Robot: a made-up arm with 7 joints. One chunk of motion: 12 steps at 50 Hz.
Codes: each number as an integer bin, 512 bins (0 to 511) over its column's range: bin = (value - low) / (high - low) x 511, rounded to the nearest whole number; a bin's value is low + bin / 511 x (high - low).
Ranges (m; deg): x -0.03..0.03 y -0.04..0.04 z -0.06..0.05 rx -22..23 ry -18..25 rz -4..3
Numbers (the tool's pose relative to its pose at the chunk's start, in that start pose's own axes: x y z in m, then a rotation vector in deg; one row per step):
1: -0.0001 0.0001 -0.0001 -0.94 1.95 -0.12
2: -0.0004 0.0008 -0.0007 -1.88 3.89 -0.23
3: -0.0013 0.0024 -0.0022 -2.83 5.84 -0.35
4: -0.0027 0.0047 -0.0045 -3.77 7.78 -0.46
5: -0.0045 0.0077 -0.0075 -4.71 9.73 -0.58
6: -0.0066 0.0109 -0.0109 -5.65 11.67 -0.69
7: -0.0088 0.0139 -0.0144 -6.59 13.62 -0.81
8: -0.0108 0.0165 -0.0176 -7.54 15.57 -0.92
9: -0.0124 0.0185 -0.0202 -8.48 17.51 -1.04
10: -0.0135 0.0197 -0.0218 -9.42 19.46 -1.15
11: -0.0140 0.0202 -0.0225 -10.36 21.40 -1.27
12: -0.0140 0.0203 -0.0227 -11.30 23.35 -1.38
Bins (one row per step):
1: 255 256 278 239 237 283
2: 252 261 275 228 260 275
3: 244 271 269 218 283 266
4: 233 286 258 207 306 258
5: 217 305 244 196 330 250
6: 199 325 228 186 353 242
7: 181 344 212 175 376 233
8: 164 361 197 164 399 225
9: 150 374 185 154 422 216
10: 141 381 177 143 445 208
11: 136 385 174 132 468 199
12: 136 385 173 122 491 191

